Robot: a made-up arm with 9 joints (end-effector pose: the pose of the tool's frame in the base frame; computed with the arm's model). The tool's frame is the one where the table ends. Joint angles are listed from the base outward.
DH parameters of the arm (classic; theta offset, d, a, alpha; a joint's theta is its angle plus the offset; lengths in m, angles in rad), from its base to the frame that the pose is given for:
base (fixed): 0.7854 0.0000 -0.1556 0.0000
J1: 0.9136 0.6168 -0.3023 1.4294
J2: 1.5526 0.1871 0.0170 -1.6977
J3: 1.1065 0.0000 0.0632 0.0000
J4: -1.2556 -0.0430 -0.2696 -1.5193
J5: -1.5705 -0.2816 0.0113 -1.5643
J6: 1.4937 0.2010 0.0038 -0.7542
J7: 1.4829 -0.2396 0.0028 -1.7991
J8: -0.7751 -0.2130 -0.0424 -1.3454
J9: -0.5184 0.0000 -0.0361 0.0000
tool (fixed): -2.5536 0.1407 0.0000 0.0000
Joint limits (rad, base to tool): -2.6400..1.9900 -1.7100..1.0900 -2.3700..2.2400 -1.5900..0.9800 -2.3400..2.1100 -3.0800..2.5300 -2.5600..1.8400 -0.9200..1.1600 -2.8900..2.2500
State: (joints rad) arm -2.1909 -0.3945 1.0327 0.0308 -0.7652 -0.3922 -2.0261 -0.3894 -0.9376
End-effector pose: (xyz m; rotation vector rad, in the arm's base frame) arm -0.9446 -0.1887 0.6726 -1.2730 -0.8996 2.2790
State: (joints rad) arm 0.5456 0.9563 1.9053 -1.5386 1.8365 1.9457 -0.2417 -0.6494 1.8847
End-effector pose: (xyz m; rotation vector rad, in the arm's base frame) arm 0.4192 0.2922 0.3846 1.6841 -1.5338 0.6043
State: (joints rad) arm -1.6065 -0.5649 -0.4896 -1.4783 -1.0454 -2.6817 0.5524 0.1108 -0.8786
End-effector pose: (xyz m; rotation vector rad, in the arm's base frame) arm -0.1278 0.0230 0.6367 -2.6088 0.1379 -1.2884
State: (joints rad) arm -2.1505 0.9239 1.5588 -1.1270 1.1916 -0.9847 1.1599 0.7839 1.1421
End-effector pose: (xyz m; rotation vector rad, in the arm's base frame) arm -0.6081 -0.3543 0.4877 -2.1158 -1.2203 -0.3227
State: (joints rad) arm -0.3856 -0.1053 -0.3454 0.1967 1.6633 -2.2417 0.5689 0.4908 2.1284
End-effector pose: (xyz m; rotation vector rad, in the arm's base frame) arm -0.0701 -0.5050 0.4487 1.9144 0.1681 -1.0617
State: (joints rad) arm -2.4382 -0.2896 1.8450 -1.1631 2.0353 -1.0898 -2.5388 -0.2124 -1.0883
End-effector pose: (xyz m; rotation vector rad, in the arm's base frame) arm -0.5258 -0.1496 0.2600 0.3059 1.5885 0.7398
